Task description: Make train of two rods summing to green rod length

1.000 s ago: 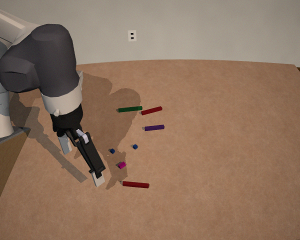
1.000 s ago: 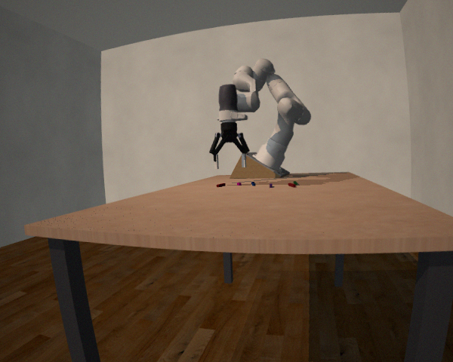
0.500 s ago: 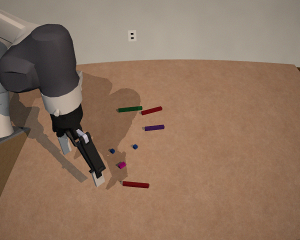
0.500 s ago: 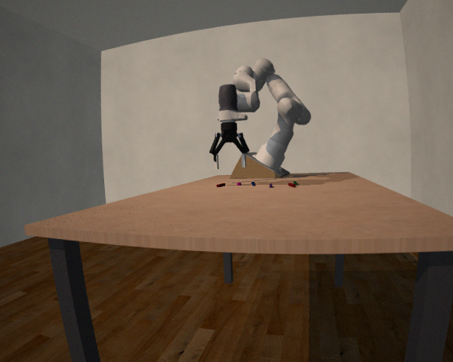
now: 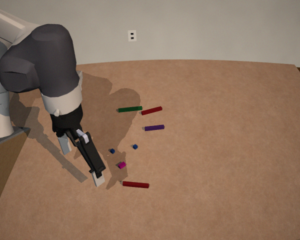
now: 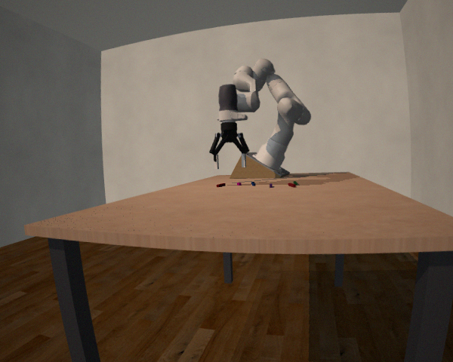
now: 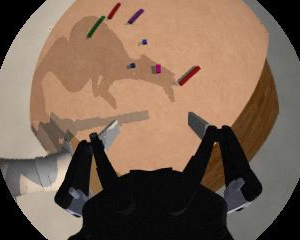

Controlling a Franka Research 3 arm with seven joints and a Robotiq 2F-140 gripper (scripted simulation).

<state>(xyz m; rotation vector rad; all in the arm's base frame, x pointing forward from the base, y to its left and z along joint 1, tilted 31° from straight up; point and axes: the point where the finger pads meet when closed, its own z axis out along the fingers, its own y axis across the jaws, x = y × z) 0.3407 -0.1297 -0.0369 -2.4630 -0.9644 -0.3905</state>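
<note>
My hand is 100 mm short of the magenta rod, 70 mm above it and 60 mm to the right of it. Round my hand: purple rod 200 mm to the left, 200 mm ahead, 70 mm below; then green rod 300 mm to the left, 120 mm ahead, 70 mm below.
</note>
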